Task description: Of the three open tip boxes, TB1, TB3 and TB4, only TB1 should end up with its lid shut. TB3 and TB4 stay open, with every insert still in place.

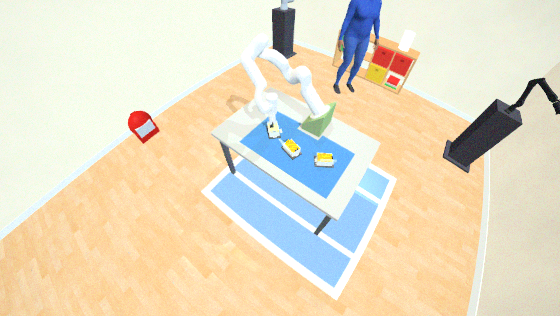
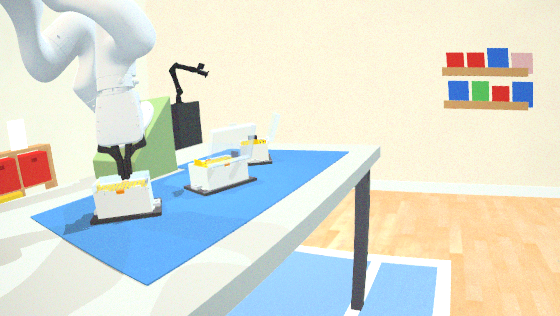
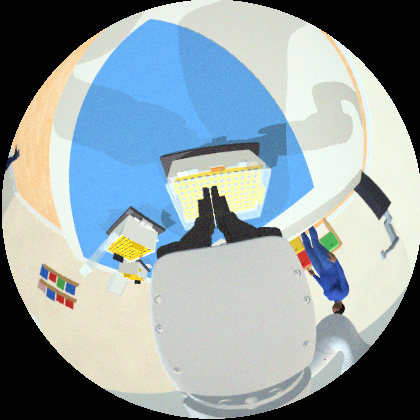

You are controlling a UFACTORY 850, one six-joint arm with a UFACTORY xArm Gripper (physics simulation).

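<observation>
A white tip box (image 1: 273,133) (image 2: 124,204) (image 3: 215,161) with yellow contents has its clear lid down over it. My gripper (image 1: 272,124) (image 2: 126,177) (image 3: 210,195) is shut and empty, pointing down, its tips at or just above that lid; contact cannot be told. The middle box (image 1: 291,148) (image 2: 219,175) (image 3: 132,236) is open, its clear lid (image 2: 232,139) standing up and its yellow insert in place. The far box (image 1: 325,161) (image 2: 257,153) (image 3: 132,270) is also open, its clear lid (image 2: 273,127) raised and yellow insert visible. No box labels can be read.
The boxes stand on dark bases on a blue mat (image 1: 320,182) (image 2: 150,255) (image 3: 125,110) on the white table (image 1: 230,127). A green wedge-shaped block (image 1: 320,125) (image 2: 160,135) stands behind the mat, beside the arm. A blue figure (image 1: 357,40) (image 3: 327,270) stands beyond the table.
</observation>
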